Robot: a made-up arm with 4 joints. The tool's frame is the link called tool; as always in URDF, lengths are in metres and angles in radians. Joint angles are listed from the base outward.
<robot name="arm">
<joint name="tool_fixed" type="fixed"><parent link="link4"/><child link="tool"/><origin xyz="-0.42 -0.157 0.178" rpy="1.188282 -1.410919 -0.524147"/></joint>
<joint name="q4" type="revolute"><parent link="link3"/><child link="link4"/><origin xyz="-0.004 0.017 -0.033" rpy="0 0 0"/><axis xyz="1 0 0"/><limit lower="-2.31" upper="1.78"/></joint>
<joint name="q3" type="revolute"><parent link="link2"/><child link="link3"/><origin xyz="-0.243 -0.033 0.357" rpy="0 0 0"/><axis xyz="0 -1 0"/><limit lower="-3.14" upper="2.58"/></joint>
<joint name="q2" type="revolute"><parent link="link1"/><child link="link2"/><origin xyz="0.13 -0.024 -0.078" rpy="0 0 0"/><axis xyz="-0.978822 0.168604 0.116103"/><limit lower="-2.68" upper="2.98"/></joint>
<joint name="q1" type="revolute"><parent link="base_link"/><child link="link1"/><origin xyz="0.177 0.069 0.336" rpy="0 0 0"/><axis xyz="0.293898 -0.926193 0.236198"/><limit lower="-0.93" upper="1.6"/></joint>
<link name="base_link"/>
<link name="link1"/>
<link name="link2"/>
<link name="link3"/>
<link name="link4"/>
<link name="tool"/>
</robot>
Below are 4 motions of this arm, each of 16 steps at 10 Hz.
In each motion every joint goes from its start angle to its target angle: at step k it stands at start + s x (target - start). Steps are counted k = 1, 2, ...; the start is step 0. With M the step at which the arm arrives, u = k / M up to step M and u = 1 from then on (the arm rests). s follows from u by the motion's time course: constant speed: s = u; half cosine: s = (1 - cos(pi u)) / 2; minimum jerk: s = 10 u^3 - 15 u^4 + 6 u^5.
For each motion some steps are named. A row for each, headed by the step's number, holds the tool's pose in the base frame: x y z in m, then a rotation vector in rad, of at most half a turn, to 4 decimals.
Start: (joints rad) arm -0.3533 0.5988 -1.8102 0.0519
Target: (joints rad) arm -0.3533 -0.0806 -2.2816 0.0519
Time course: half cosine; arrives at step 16
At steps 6, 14, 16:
6: 0.5964 0.1714 0.8544 0.0944 0.7565 -0.5006
14: 0.5684 -0.1478 0.7614 0.5135 1.0161 -0.6077
16: 0.5647 -0.1635 0.7516 0.5381 1.0324 -0.6093

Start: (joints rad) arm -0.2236 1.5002 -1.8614 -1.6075
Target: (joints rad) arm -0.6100 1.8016 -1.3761 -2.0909
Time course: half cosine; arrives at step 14
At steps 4, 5, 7, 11, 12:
4: 0.2219 0.7807 0.0437 -0.4447 2.1786 0.5599
5: 0.1835 0.7849 0.0253 -0.4628 2.2565 0.6070
7: 0.0904 0.7878 -0.0040 -0.4972 2.4410 0.7183
11: -0.0829 0.7728 -0.0050 -0.5298 2.7924 0.9321
12: -0.1085 0.7686 0.0011 -0.5310 2.8477 0.9664

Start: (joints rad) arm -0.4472 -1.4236 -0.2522 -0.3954
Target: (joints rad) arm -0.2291 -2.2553 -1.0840 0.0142
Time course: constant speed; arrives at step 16
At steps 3, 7, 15, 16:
3: -0.4927 -0.4121 0.4251 1.3535 -1.2905 -0.6525
7: -0.4935 -0.4459 0.2243 1.7393 -1.2110 -0.7803
15: -0.3856 -0.3605 -0.1813 2.5272 -0.8885 -0.8548
16: -0.3621 -0.3361 -0.2255 2.6231 -0.8312 -0.8423

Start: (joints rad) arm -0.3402 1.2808 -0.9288 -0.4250
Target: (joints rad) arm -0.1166 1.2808 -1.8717 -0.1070
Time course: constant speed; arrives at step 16
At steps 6, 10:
6: 0.3262 0.8035 0.5706 -0.6375 0.5934 0.3291
10: 0.3941 0.7647 0.5587 -0.6537 0.6081 0.0826

